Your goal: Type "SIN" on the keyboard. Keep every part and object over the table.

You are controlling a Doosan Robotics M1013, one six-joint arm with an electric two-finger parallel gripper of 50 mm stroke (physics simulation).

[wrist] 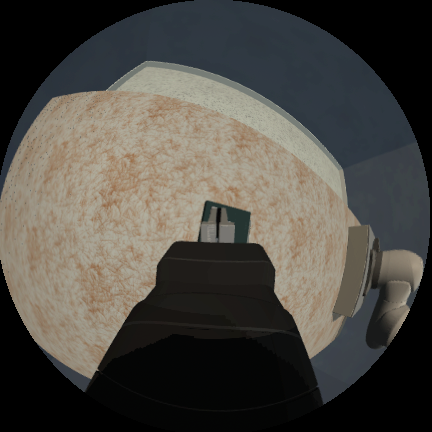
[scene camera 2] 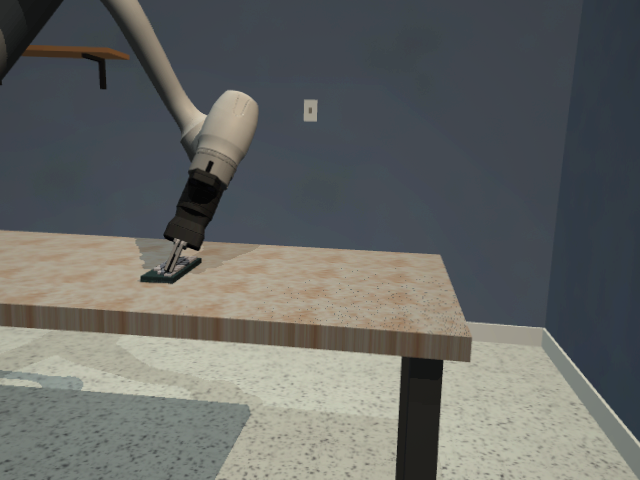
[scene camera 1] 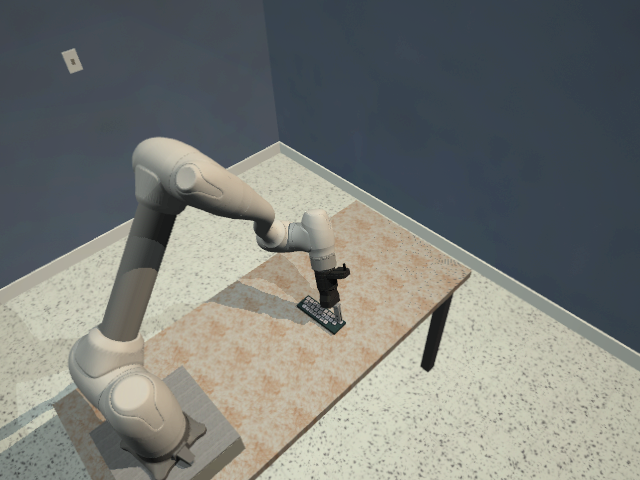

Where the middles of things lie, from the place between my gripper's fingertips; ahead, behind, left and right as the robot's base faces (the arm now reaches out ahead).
Scene:
The dark green keyboard (wrist: 240,217) lies 8 cm to the left of my hand and 1 cm below it.

